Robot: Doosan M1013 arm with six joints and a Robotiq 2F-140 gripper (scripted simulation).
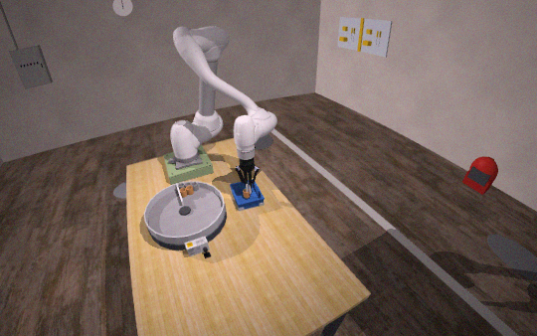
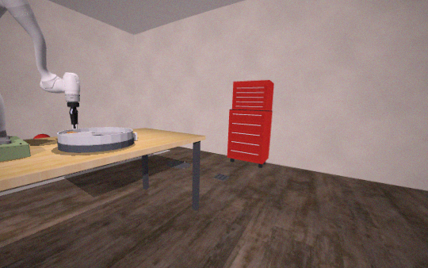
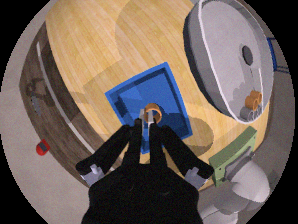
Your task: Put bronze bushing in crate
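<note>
Now: hand 10 mm past the blue crate, 10 mm to the left of it and 50 mm above it. From my hand the other things lie so: round grey turning table 40 mm ahead, 370 mm to the right, 20 mm below.
</note>
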